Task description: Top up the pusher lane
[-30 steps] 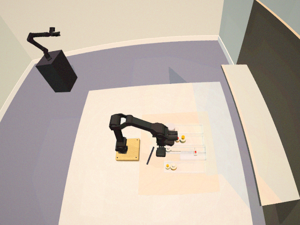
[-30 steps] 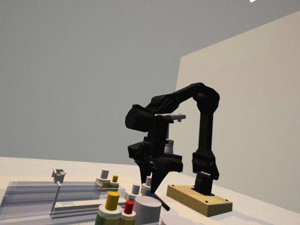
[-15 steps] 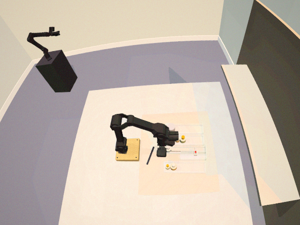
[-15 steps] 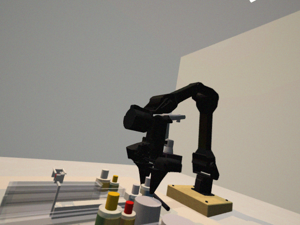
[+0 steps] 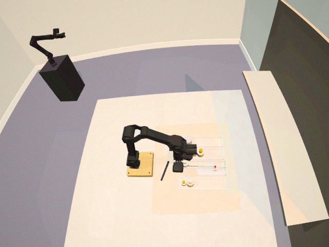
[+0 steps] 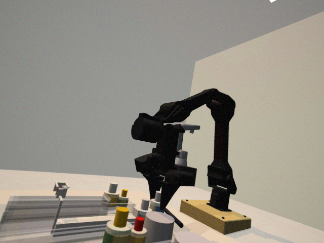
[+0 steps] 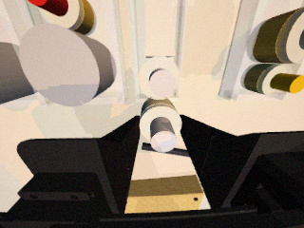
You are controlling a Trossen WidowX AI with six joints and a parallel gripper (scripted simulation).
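Right now my gripper tip is 90 mm past the black rod, 50 mm to the left of it and 40 mm above it. Also, from my gripper tip: pusher plate: 150 mm ahead, 20 mm to the right; clear sprung lane: 180 mm ahead, 20 mm to the right, 30 mm below.
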